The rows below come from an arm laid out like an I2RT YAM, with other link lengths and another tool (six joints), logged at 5 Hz.
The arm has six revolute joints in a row. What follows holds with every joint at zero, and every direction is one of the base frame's.
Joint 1 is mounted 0.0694 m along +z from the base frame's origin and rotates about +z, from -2.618 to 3.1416 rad.
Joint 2 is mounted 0.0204 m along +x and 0.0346 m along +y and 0.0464 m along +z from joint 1 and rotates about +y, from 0 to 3.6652 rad.
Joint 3 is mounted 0.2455 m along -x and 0.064 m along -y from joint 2 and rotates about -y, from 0 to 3.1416 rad.
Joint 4 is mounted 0.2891 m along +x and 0.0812 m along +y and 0.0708 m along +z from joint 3 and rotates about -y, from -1.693 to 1.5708 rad.
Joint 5 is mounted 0.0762 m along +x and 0.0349 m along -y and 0.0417 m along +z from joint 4 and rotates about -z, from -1.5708 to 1.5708 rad.
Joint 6 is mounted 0.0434 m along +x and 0.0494 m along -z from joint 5 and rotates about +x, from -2.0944 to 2.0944 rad.
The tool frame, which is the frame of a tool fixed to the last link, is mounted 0.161 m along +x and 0.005 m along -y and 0.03 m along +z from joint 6; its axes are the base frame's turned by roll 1.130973, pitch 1.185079 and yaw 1.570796 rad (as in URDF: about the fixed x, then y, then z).
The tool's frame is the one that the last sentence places.
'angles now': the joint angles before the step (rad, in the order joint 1, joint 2, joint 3, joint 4, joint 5, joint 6). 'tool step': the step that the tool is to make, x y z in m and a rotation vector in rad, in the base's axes. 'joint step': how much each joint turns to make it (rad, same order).
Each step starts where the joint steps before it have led.
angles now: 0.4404, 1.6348, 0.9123, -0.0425, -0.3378, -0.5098
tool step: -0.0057, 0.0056, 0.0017, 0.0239, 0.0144, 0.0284
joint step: 0.0001, 0.0000, 0.0001, -0.0028, -0.0396, 0.0004
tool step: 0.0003, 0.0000, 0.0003, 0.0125, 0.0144, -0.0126
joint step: -0.0002, 0.0000, -0.0001, 0.0008, -0.0032, 0.0228
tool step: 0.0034, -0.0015, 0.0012, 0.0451, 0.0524, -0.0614
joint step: -0.0003, -0.0001, -0.0003, 0.0071, 0.0005, 0.0946
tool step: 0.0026, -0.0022, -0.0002, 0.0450, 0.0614, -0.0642
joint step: -0.0007, 0.0003, 0.0006, 0.0001, 0.0000, 0.0993
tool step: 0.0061, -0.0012, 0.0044, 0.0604, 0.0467, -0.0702
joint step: -0.0012, -0.0004, -0.0003, 0.0239, -0.0001, 0.1094
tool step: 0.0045, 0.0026, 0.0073, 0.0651, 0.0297, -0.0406
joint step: -0.0007, 0.0005, 0.0003, 0.0337, -0.0171, 0.0866
